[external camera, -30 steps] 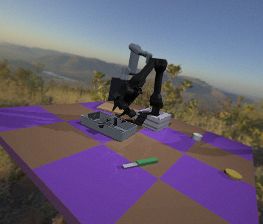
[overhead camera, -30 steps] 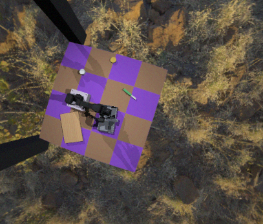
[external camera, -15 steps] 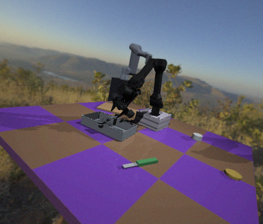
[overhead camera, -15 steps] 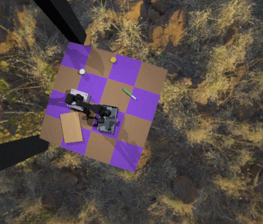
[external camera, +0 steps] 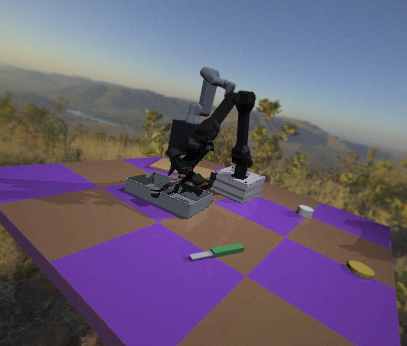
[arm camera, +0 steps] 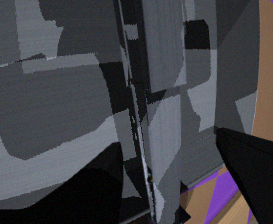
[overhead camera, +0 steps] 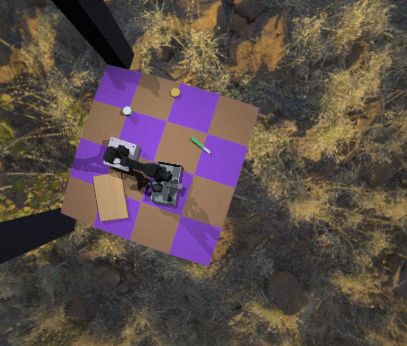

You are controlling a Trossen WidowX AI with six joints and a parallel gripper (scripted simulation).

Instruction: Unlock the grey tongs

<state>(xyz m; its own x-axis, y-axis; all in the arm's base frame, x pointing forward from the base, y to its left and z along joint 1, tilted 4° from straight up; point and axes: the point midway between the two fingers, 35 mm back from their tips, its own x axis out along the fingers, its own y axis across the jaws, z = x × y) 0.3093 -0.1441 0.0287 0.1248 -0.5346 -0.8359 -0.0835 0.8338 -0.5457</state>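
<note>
Now: gripper tip 3 cm short of the roasting tin, 1 cm to the right of it and 4 cm above it. The rest, counted from my gripper tip: yellow disc: 8 cm behind, 71 cm to the left, 6 cm below; white puck: 41 cm behind, 48 cm to the left, 5 cm below; wooden board: 39 cm behind, 20 cm to the right, 6 cm below.
</note>
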